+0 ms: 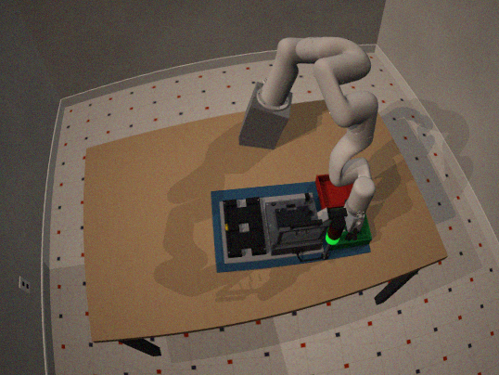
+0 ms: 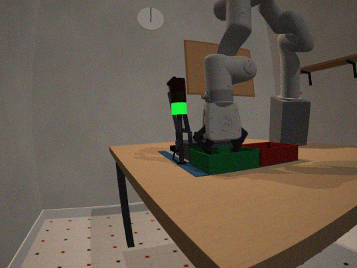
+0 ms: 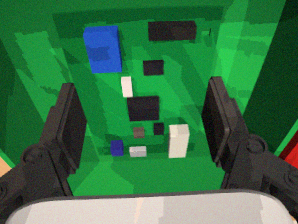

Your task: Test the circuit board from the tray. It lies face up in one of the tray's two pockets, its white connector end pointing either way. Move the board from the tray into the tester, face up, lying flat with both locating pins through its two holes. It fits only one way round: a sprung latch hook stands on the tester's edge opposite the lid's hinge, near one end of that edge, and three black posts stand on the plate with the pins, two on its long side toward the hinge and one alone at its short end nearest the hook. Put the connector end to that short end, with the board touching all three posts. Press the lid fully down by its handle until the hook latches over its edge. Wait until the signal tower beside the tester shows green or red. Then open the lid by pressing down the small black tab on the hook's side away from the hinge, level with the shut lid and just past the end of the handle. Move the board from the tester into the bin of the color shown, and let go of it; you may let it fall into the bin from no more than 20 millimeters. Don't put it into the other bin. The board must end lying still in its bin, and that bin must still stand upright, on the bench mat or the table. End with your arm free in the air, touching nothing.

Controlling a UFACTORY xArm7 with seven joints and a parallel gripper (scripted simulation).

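The green bin is 1 cm below my hand. The rest, counted from my hand: red bin 14 cm behind, 4 cm to the left, 1 cm below; latch hook 14 cm behind, 11 cm to the right, 7 cm above; green circuit board 1 cm below.
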